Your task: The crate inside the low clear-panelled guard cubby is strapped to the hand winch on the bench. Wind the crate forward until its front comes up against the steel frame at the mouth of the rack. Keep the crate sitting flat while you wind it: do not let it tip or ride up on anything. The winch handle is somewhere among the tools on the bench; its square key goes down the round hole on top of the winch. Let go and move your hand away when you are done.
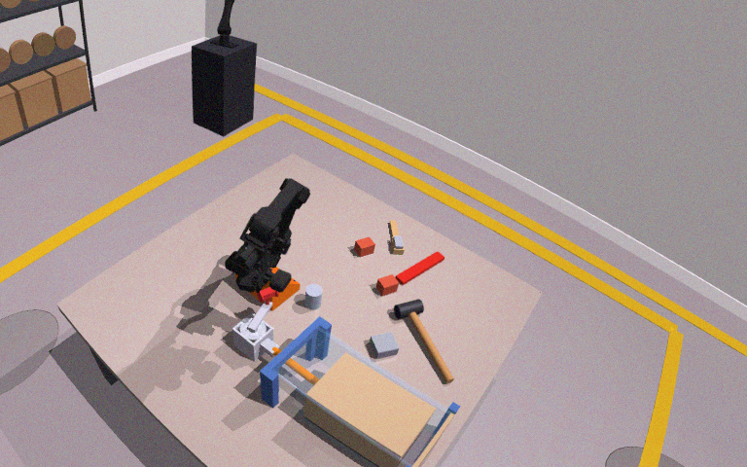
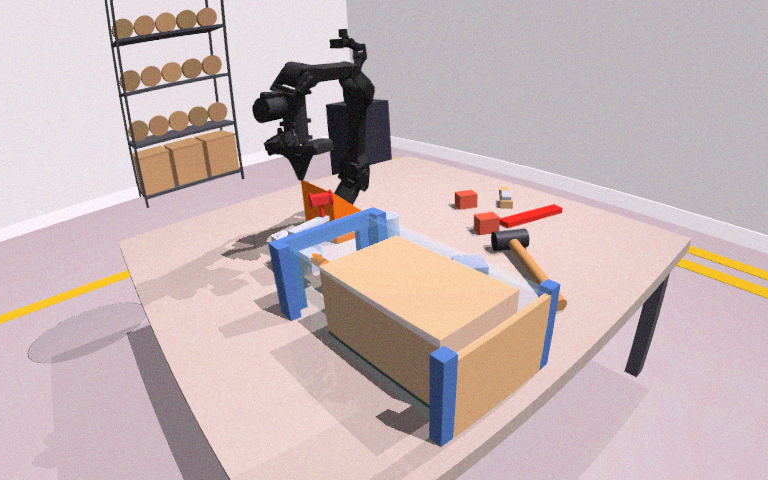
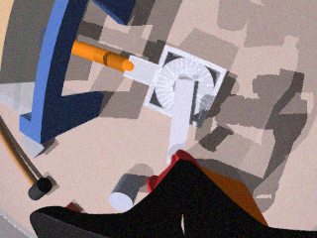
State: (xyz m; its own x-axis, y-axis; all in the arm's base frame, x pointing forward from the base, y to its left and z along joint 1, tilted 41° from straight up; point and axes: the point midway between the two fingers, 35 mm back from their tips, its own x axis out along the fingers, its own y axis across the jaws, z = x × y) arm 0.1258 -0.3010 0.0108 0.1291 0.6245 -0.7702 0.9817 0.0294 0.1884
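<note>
My gripper tip is 1 cm past the red knob, 6 cm to the right of it and 8 cm above it. Also, from my gripper tip: grey hand winch 1 cm behind, 5 cm to the right, 18 cm below; blue steel frame 17 cm ahead, 6 cm to the right, 11 cm below; winch handle 2 cm to the left, 11 cm below.
</note>
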